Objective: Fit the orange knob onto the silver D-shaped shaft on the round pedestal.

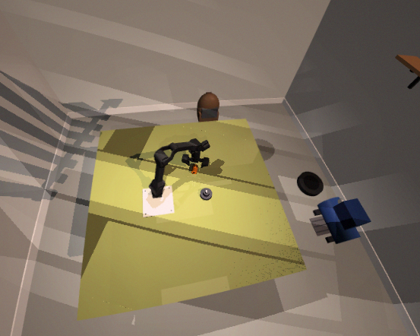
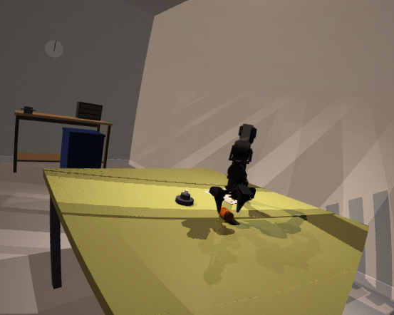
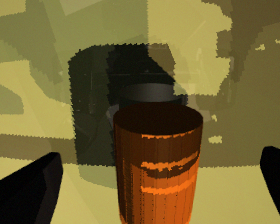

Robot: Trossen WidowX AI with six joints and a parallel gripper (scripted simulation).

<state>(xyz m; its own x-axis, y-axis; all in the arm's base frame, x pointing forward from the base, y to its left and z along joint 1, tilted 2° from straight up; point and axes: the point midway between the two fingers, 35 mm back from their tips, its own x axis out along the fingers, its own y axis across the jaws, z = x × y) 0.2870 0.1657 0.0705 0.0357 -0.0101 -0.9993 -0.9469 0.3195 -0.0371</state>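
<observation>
Now: gripper tip 2 cm above the orange knob. From my gripper tip the other things lie so: round black pedestal 22 cm to the right, 4 cm ahead, 1 cm below.
</observation>
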